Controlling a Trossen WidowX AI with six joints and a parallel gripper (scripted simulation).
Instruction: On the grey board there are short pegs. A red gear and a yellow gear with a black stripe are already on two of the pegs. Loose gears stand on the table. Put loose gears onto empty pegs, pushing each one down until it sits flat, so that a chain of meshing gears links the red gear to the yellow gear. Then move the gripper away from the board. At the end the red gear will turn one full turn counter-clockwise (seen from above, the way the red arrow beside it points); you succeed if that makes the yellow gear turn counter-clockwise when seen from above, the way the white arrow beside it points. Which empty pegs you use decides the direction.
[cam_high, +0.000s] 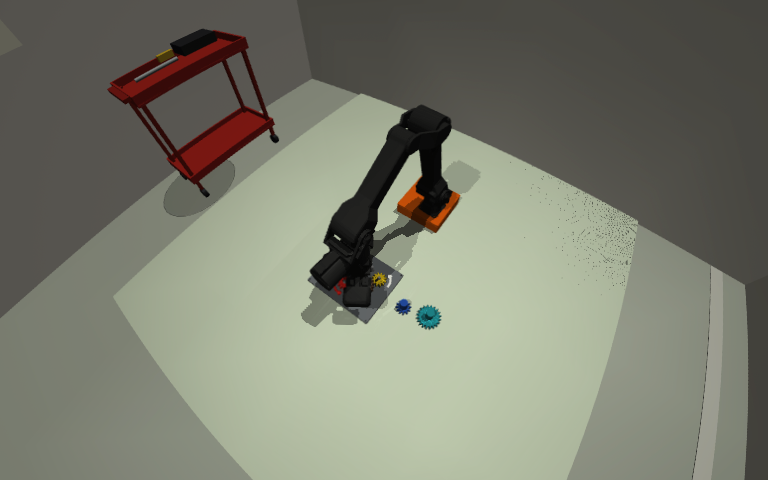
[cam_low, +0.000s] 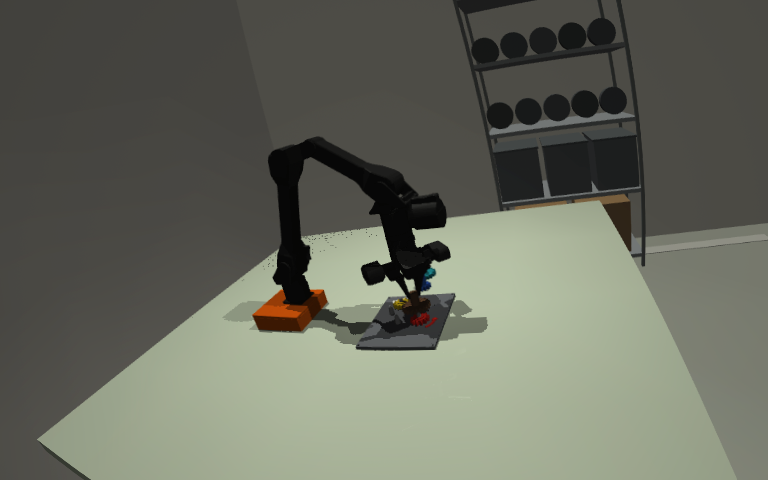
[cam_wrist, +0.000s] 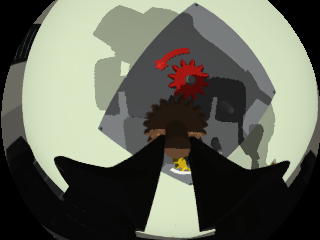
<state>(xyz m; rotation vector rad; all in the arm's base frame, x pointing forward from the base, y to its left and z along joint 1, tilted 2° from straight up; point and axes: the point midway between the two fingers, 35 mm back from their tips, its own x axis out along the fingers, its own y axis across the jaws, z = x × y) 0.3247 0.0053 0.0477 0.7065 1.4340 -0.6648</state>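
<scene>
Now: the brown gear 1 cm below my gripper tip. The rest, counted from my gripper tip: small blue gear 3 cm behind, 12 cm to the left, 3 cm below; then yellow gear 4 cm behind, 2 cm to the left, 3 cm below; then red gear 2 cm ahead, 4 cm to the right, 3 cm below.
</scene>
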